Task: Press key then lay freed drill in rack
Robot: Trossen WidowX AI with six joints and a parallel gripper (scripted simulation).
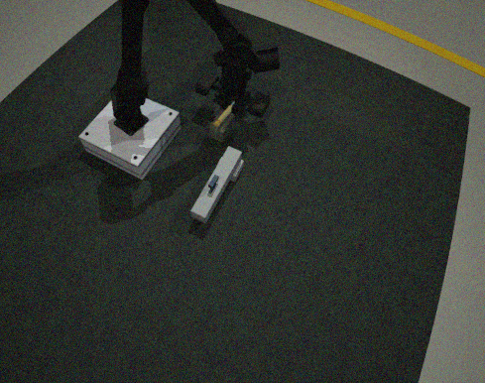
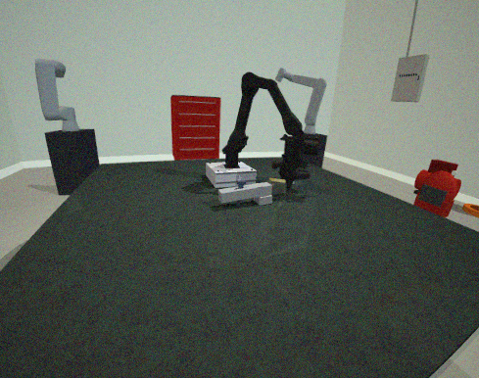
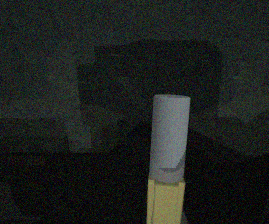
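Right now the drill is 40 mm to the right of my gripper tip, 40 mm above it and 10 mm ahead of it. The rest, counted from my gripper tip: grey housing: 200 mm to the right, 110 mm ahead, 30 mm above; key: 230 mm to the right, 120 mm ahead, 50 mm above; rack: 50 mm to the right, 10 mm ahead, 10 mm above.
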